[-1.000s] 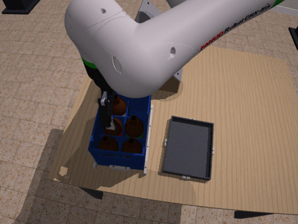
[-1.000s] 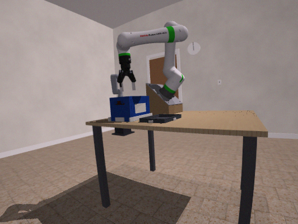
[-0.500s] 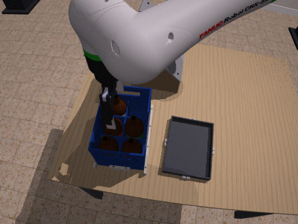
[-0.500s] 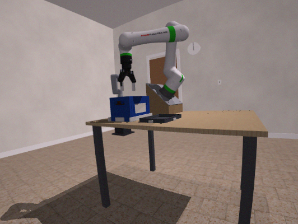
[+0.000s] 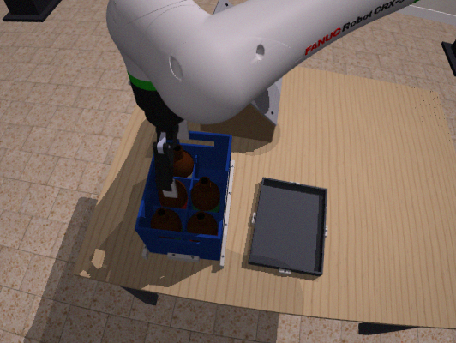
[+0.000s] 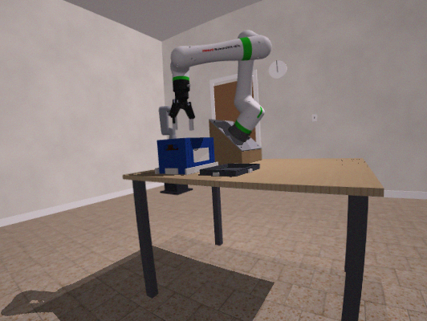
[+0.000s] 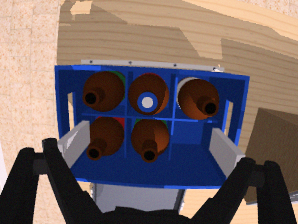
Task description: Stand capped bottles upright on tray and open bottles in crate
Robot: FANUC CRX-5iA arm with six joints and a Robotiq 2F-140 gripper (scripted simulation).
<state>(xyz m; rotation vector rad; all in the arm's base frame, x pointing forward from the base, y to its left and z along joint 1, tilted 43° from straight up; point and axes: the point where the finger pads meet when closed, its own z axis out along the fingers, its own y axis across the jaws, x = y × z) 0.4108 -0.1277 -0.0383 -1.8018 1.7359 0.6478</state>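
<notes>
Now: the capped bottle 15 cm below my hand, 3 cm to the right of it and 1 cm ahead of it. From my hand the other things lie so: dark grey tray: 29 cm to the left, 22 cm below, 1 cm ahead; blue crate: 15 cm below, 2 cm to the left.
</notes>
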